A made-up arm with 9 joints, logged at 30 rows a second.
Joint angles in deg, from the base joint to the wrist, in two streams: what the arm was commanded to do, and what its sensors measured. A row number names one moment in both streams.
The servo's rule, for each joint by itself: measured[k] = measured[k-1] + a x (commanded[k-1-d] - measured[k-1]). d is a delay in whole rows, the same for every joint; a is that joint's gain. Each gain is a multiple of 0.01, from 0.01 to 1. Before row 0 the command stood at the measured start. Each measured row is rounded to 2 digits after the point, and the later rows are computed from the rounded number. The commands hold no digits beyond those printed.
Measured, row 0:
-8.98, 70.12, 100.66, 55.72, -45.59, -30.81, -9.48, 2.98, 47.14
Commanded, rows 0 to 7:
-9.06, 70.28, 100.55, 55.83, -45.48, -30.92, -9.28, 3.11, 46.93
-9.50, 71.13, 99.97, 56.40, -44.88, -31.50, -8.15, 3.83, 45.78
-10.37, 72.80, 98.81, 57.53, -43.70, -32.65, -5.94, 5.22, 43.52
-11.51, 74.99, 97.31, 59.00, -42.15, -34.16, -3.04, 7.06, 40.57
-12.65, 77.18, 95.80, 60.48, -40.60, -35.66, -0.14, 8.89, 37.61
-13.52, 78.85, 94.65, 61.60, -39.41, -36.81, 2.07, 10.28, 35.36
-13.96, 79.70, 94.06, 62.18, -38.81, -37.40, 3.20, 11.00, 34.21
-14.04, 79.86, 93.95, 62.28, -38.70, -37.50, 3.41, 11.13, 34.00
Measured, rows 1 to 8:
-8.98, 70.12, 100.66, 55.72, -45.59, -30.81, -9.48, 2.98, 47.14
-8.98, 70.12, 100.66, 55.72, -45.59, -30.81, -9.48, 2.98, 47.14
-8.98, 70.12, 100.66, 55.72, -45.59, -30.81, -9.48, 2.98, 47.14
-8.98, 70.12, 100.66, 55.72, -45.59, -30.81, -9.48, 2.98, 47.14
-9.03, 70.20, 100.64, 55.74, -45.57, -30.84, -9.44, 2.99, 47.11
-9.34, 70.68, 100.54, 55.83, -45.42, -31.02, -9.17, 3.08, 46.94
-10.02, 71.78, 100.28, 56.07, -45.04, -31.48, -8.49, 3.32, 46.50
-11.00, 73.45, 99.83, 56.48, -44.40, -32.23, -7.35, 3.73, 45.73
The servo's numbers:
d 4
a 0.66 0.52 0.15 0.14 0.22 0.28 0.21 0.11 0.13

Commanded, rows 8 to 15:
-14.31, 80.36, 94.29, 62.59, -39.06, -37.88, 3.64, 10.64, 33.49
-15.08, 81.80, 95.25, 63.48, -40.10, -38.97, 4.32, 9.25, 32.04
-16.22, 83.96, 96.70, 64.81, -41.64, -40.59, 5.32, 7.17, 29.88
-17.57, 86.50, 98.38, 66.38, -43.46, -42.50, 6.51, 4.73, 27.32
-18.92, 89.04, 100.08, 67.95, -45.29, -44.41, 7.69, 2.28, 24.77
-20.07, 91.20, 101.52, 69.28, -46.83, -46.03, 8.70, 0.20, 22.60
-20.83, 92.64, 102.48, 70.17, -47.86, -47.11, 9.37, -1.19, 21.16
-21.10, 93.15, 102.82, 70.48, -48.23, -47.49, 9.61, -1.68, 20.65
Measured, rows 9 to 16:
-12.09, 75.39, 99.23, 57.04, -43.56, -33.19, -5.84, 4.30, 44.67
-13.03, 77.19, 98.54, 57.68, -42.65, -34.20, -4.18, 4.96, 43.46
-13.64, 78.50, 97.87, 58.31, -41.81, -35.10, -2.63, 5.62, 42.26
-13.90, 79.21, 97.28, 58.87, -41.13, -35.77, -1.36, 6.23, 41.19
-14.17, 79.81, 96.83, 59.39, -40.67, -36.36, -0.31, 6.72, 40.19
-14.77, 80.84, 96.59, 59.96, -40.54, -37.09, 0.66, 7.00, 39.13
-15.73, 82.46, 96.61, 60.64, -40.78, -38.07, 1.64, 7.02, 37.93
-16.94, 84.56, 96.88, 61.44, -41.37, -39.31, 2.66, 6.77, 36.55

